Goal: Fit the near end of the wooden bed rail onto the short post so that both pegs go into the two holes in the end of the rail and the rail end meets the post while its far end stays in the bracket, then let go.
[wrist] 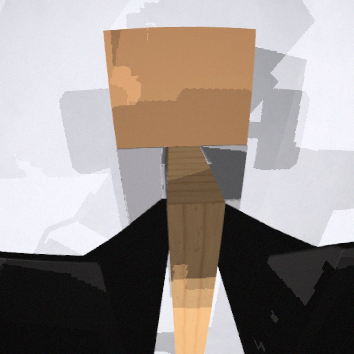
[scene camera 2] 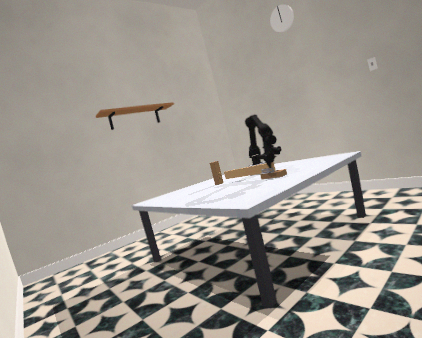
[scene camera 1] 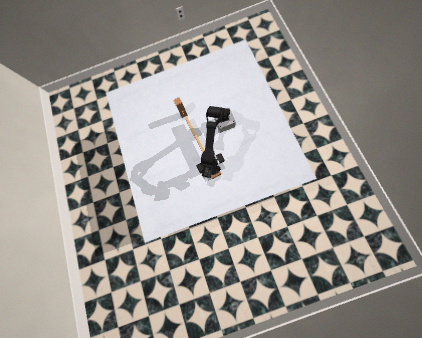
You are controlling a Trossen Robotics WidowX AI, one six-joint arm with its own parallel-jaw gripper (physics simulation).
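Places are measured from the arm's base along level axes (x up, y back, z right), in metres.
Where they show: gripper, fingertip midpoint: [wrist: 187, 206] [scene camera 2: 271, 167]; arm's base, origin of the base link: [scene camera 2: 257, 163] [scene camera 1: 223, 117].
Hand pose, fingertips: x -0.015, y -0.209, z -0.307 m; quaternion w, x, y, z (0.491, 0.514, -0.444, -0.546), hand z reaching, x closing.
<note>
Things, the pixels of their top centre, and the offset from my fingertips. "*": a spot on its surface instead. Level surfaces: height alone.
- short post, surface spot: [scene camera 1: 177, 101] * dx +0.116, dy -0.071, dz +0.493 m
- wooden rail, middle of its top: [scene camera 2: 246, 166] [scene camera 1: 198, 140] dx +0.033, dy -0.027, dz +0.195 m
- bracket, surface spot: [wrist: 140, 172] * dx -0.027, dy +0.027, dz -0.004 m
- wooden block, middle of its top: [wrist: 182, 174] [scene camera 2: 272, 171] dx -0.029, dy +0.001, dz -0.005 m
- white table, its level: dx -0.064 m
The short post [scene camera 1: 177, 101] [scene camera 2: 215, 171] stands upright at the left in scene camera 2. The wooden rail [scene camera 1: 195, 133] [scene camera 2: 246, 171] [wrist: 194, 240] runs from beside the post to the bracket; its post-side end is at or very close to the post, a narrow gap seems to show in scene camera 2, and pegs and holes are too small to tell. Its other end lies between the grey cheeks of the bracket [wrist: 140, 172], against a wooden block [scene camera 2: 278, 174] [wrist: 180, 75]. My gripper [scene camera 2: 270, 164] [wrist: 187, 206] is shut on the rail close to the bracket.
The white table [scene camera 1: 250, 165] [scene camera 2: 310, 172] carries everything. The arm's base [scene camera 1: 227, 124] stands to the right of the rail in scene camera 1. A wall shelf [scene camera 2: 135, 109] hangs well away behind the table.
</note>
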